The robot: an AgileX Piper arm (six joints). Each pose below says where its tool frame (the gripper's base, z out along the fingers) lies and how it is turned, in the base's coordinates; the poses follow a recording.
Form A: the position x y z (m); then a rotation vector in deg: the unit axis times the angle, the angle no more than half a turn.
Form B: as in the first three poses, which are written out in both.
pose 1, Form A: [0.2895 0.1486 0.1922 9.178 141.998 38.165]
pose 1, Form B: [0.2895 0.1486 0.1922 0.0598 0.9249 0.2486 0.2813]
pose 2, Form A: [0.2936 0.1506 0.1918 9.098 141.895 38.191]
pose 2, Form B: [0.2936 0.1506 0.1918 0.0593 0.9246 0.2489 0.2821]
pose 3, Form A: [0.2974 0.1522 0.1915 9.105 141.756 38.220]
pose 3, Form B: [0.2974 0.1522 0.1915 0.0594 0.9242 0.2492 0.2832]
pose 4, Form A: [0.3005 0.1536 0.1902 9.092 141.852 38.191]
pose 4, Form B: [0.3005 0.1536 0.1902 0.0593 0.9245 0.2489 0.2825]
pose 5, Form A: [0.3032 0.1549 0.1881 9.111 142.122 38.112]
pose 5, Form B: [0.3032 0.1549 0.1881 0.0593 0.9253 0.2481 0.2805]
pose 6, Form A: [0.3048 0.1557 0.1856 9.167 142.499 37.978]
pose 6, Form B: [0.3048 0.1557 0.1856 0.0596 0.9265 0.2469 0.2777]
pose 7, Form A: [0.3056 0.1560 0.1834 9.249 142.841 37.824]
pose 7, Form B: [0.3056 0.1560 0.1834 0.0601 0.9275 0.2456 0.2752]
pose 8, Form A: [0.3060 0.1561 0.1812 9.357 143.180 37.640]
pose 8, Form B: [0.3060 0.1561 0.1812 0.0607 0.9286 0.2441 0.2728]
